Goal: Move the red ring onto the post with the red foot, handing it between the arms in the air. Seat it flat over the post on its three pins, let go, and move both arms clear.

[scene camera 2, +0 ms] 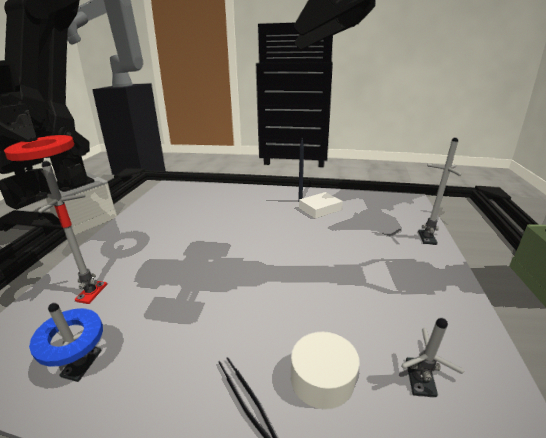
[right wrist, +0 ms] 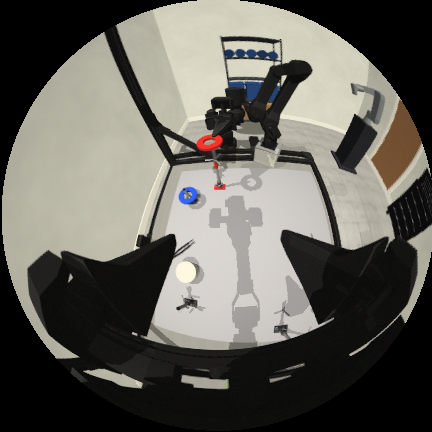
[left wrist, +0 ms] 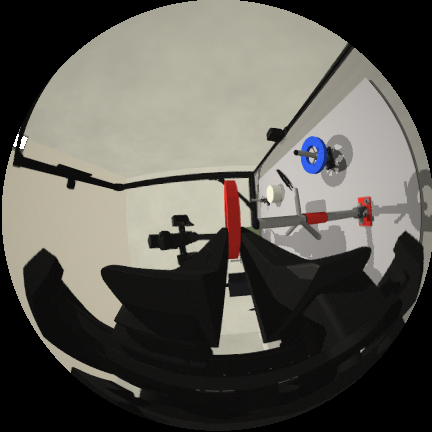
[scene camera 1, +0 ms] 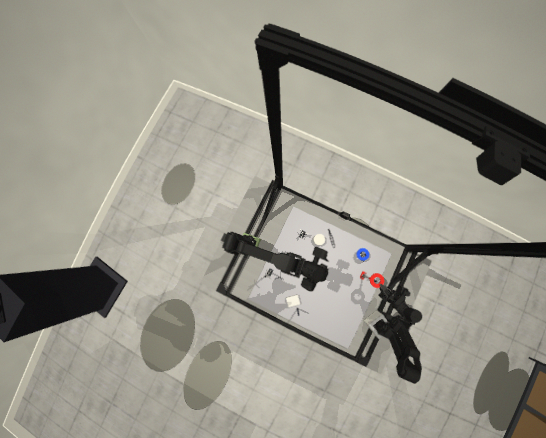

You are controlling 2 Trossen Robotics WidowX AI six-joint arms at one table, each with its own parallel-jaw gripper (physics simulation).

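Frame: origin at the left arm's base, x right, y up, z back, level; millimetres.
Seen in the pictures: left gripper, fingertip midpoint: (scene camera 2: 34,144) (right wrist: 213,137) (left wrist: 232,232) (scene camera 1: 379,283); right gripper, fingertip midpoint: (scene camera 2: 297,40) (right wrist: 229,237) (left wrist: 194,238); left arm's base at its link origin: (scene camera 2: 73,183) (right wrist: 268,144) (scene camera 1: 380,326).
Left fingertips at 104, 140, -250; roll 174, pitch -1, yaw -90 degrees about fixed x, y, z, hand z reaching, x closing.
Observation:
Pixels of each thing's top centre, then the offset from my left fingertips to it, as dx, dy, dz. "*": a spot on its surface instead.
- red ring at its top centre: (left wrist: 224,219) (scene camera 2: 39,143) (right wrist: 208,140) (scene camera 1: 377,280) +0, +4, -21
- red foot at a spot on its surface: (scene camera 2: 100,290) (left wrist: 358,214) * -10, -211, -26
- blue ring at its top centre: (scene camera 2: 65,332) (left wrist: 310,154) (right wrist: 186,194) (scene camera 1: 363,254) +64, -163, -127
- white cylinder at its top centre: (scene camera 2: 325,357) (right wrist: 185,271) (left wrist: 269,193) (scene camera 1: 319,239) -86, -179, -344
- white block at its top centre: (scene camera 2: 320,200) (scene camera 1: 293,301) -422, -194, -146
The red ring (scene camera 1: 371,281) (scene camera 2: 40,153) (left wrist: 232,215) (right wrist: 201,144) is in the air, nearly level. My left gripper (scene camera 1: 384,287) (left wrist: 232,232) (right wrist: 213,137) is shut on its rim. The grey post (scene camera 2: 75,247) (left wrist: 282,221) (right wrist: 218,176) with the red foot (scene camera 1: 363,275) (scene camera 2: 100,290) (left wrist: 365,220) stands below, with a red band and pins partway up. Its tip shows just under the ring in scene camera 2, apart from it; exact centring is unclear. My right gripper (scene camera 1: 317,272) (right wrist: 229,237) is open and empty, high over the table, away from the ring.
A blue ring (scene camera 1: 358,256) (scene camera 2: 92,325) (left wrist: 306,162) (right wrist: 182,198) is around a short post near the red foot. A white cylinder (scene camera 2: 325,367), black tweezers (scene camera 2: 245,395), a white block (scene camera 2: 320,205) and other posts (scene camera 2: 444,185) (scene camera 2: 436,342) stand or lie on the table.

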